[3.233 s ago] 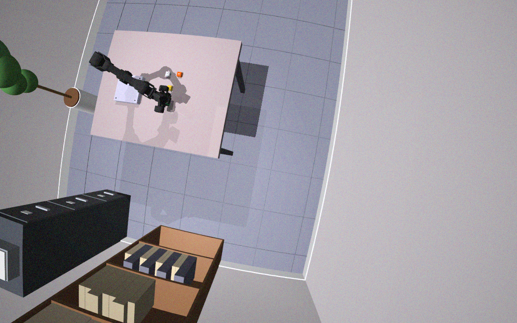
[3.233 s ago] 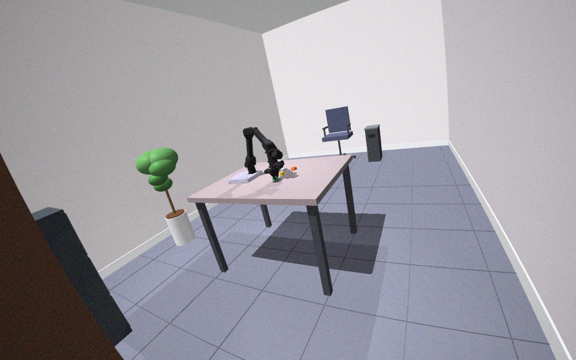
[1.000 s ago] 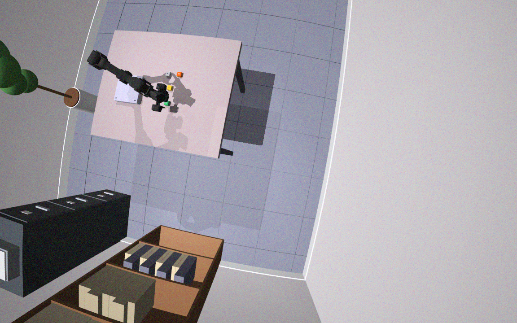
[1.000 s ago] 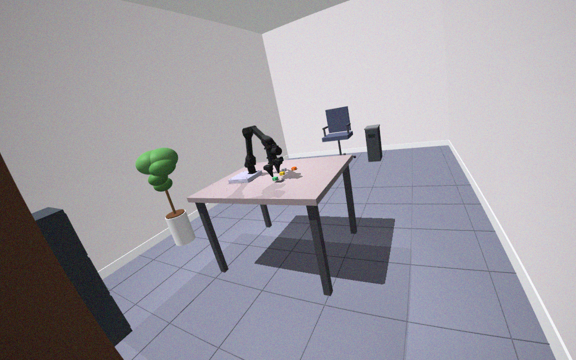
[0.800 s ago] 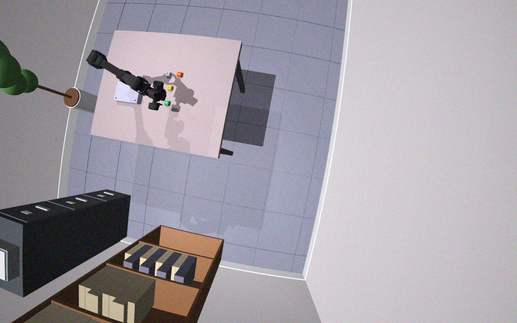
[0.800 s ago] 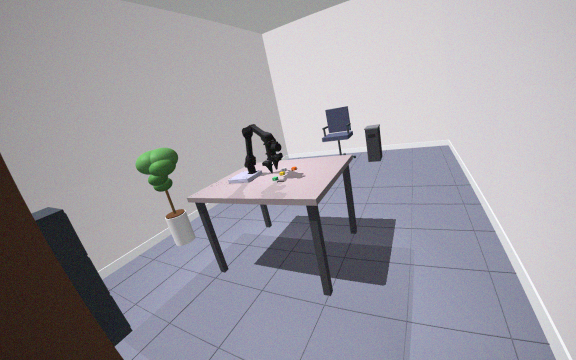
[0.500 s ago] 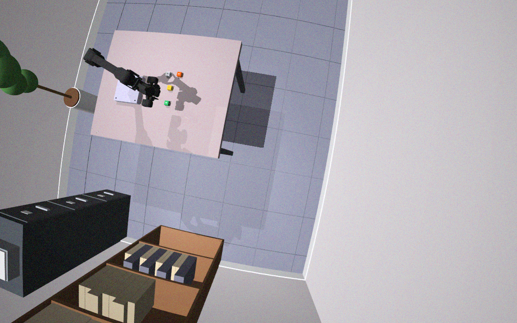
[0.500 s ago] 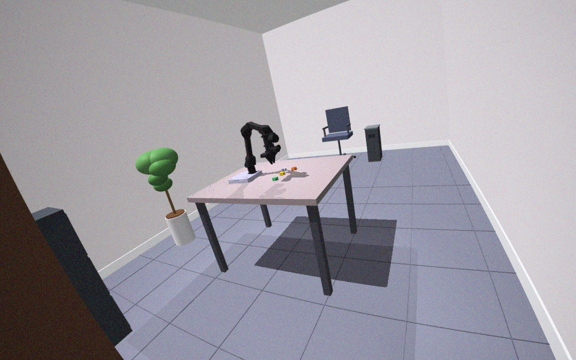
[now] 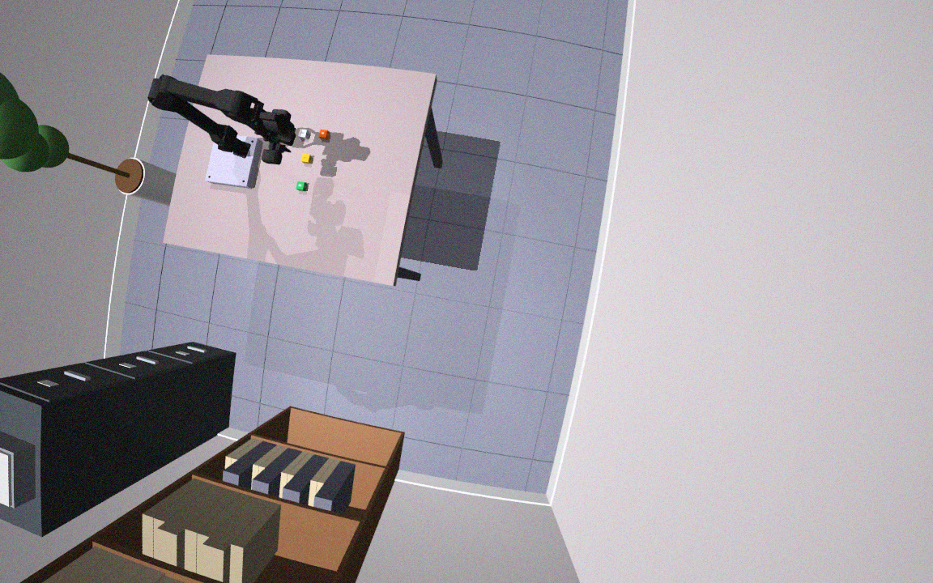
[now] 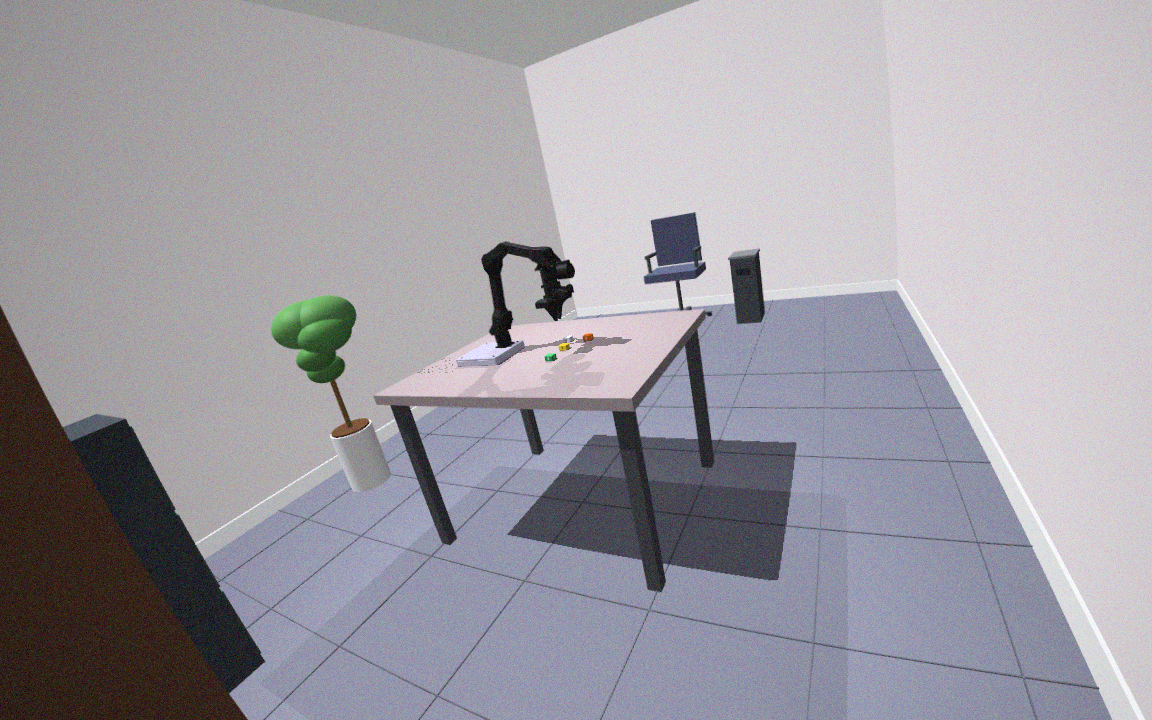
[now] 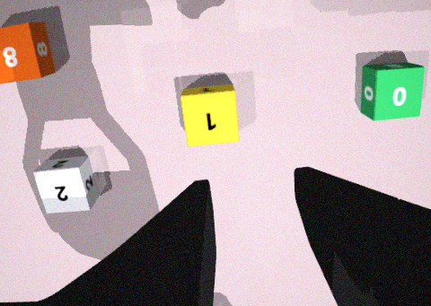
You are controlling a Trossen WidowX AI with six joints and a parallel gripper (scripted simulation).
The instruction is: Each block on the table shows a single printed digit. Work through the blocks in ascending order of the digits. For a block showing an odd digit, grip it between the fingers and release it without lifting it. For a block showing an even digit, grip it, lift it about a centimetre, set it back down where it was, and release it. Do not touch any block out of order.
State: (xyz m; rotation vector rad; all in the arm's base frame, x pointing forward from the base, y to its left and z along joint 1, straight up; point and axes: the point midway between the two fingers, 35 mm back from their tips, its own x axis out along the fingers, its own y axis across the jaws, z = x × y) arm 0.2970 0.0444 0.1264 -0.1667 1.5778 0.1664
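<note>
The yellow block is 110 mm below my gripper tip, 10 mm to the left of it and 10 mm behind it. From my gripper tip the other things lie so: green block (110 mm below, 100 mm to the right, 20 mm ahead); orange block (130 mm to the left, 110 mm below, 20 mm ahead); white block (110 mm to the left, 110 mm below, 70 mm behind).
</note>
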